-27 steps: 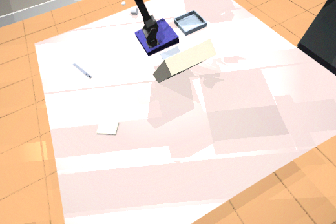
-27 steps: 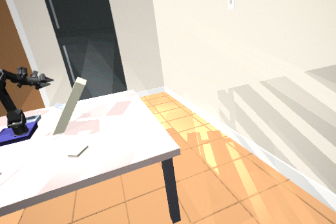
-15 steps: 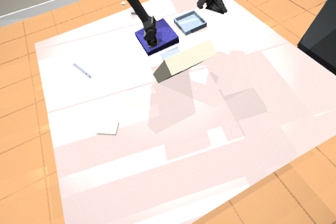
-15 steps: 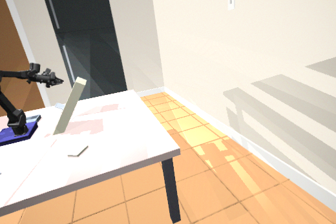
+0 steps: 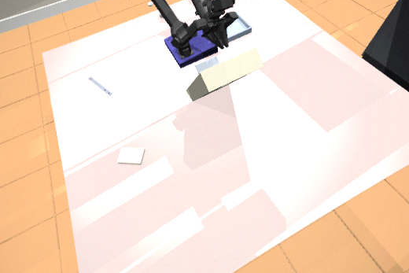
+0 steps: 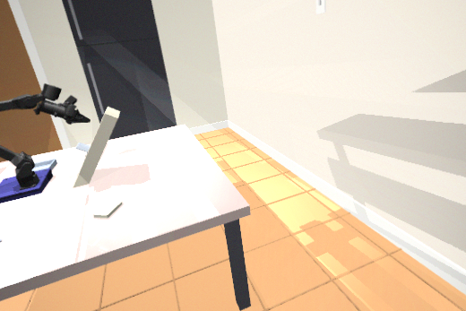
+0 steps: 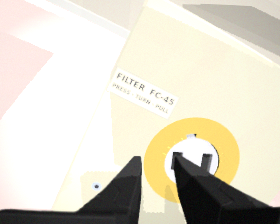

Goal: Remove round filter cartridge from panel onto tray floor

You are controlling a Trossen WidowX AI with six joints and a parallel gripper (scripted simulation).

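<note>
Right now my gripper tip is 50 mm short of the round white filter cartridge, 40 mm to the left of it and 40 mm above it. Also, from my gripper tip: cream service panel: 40 mm to the right, 120 mm below; then white card: 80 mm ahead, 440 mm to the right, 270 mm below; then light blue tray: 390 mm behind, 220 mm to the left, 260 mm below.
</note>
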